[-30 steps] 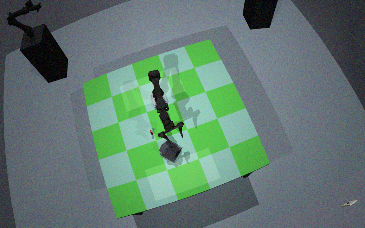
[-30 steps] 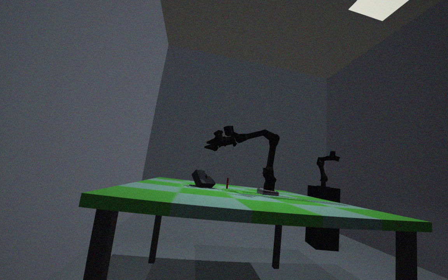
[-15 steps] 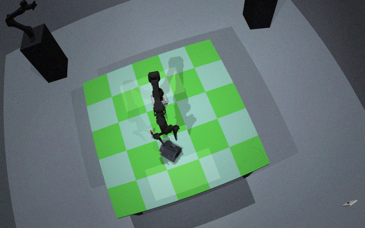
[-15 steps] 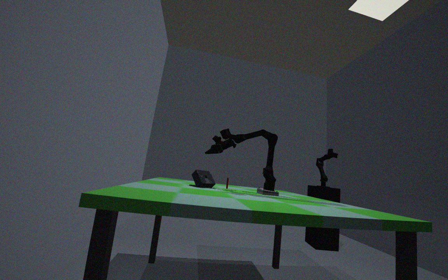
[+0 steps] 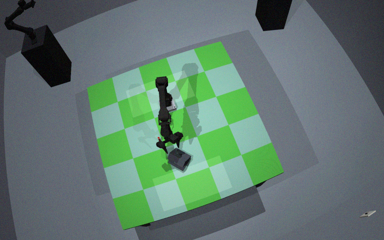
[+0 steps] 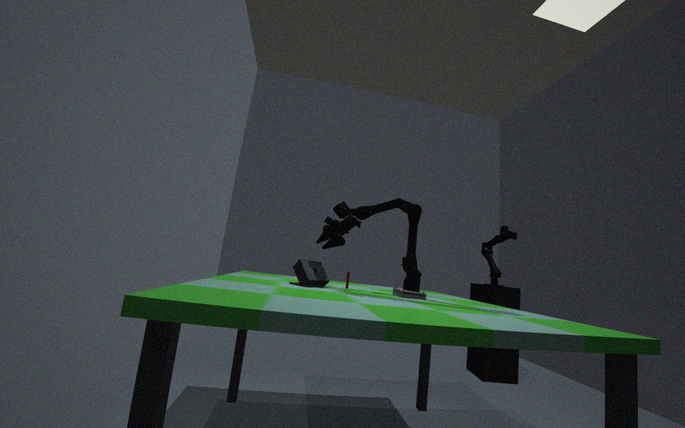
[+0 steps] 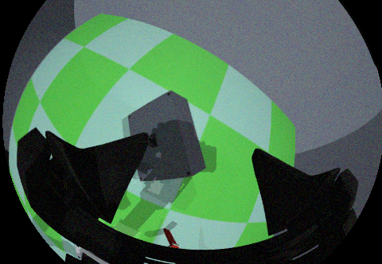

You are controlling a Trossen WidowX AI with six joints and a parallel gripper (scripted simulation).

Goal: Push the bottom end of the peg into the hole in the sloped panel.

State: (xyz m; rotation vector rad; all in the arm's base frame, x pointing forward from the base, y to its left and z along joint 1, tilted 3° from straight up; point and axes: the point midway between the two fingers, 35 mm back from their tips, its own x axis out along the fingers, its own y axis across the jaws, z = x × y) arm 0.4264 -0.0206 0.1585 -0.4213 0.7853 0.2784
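Now: the red peg 150 mm behind my gripper tip, 90 mm to the right of it and 130 mm below it. Also, from my gripper tip: sloped panel 20 mm ahead, 30 mm to the left, 130 mm below.
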